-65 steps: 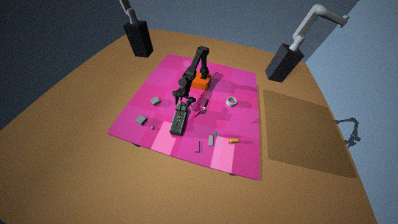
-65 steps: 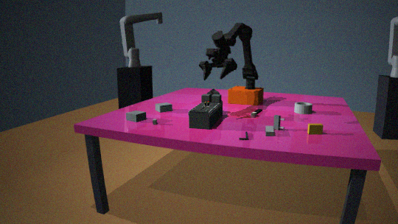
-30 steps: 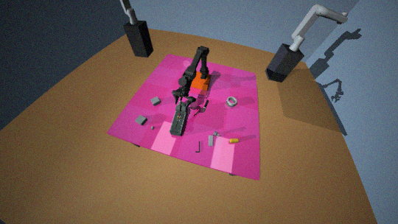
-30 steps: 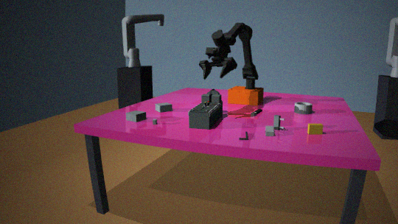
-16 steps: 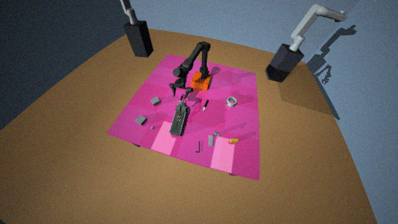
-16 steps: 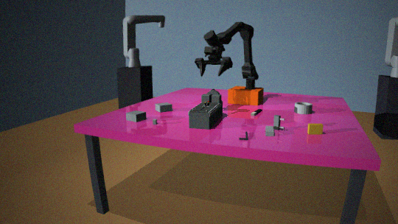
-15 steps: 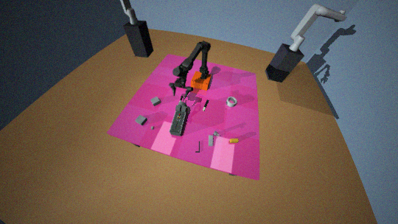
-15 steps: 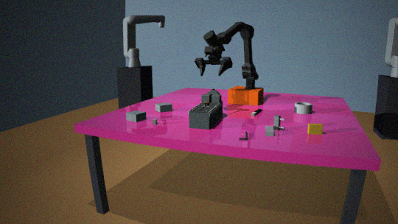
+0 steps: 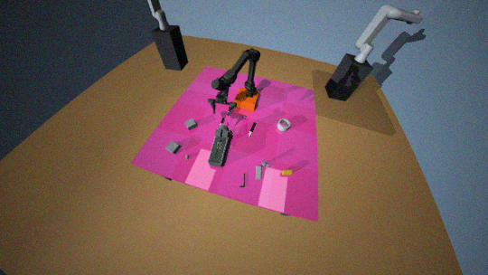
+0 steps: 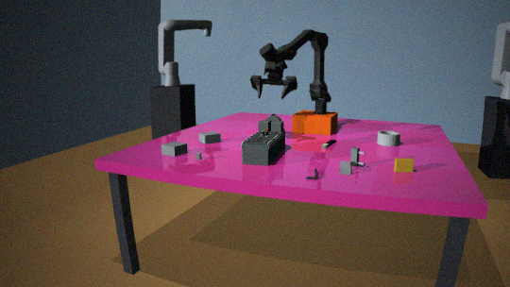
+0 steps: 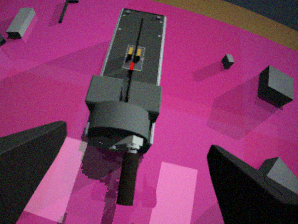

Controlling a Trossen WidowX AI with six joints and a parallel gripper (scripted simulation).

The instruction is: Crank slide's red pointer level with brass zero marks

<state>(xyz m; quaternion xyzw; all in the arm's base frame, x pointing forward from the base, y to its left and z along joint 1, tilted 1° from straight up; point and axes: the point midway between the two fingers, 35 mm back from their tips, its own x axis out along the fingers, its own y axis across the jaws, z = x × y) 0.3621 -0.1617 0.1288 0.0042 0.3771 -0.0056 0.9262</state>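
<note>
Right now the dark crank handle is 2 cm behind my gripper tip and 8 cm below it. Also, from my gripper tip: small cube 26 cm ahead, 19 cm to the right, 18 cm below; then black-and-white stick 5 cm behind, 23 cm to the left, 18 cm below; then red pointer 13 cm ahead, 2 cm to the left, 11 cm below.
</note>
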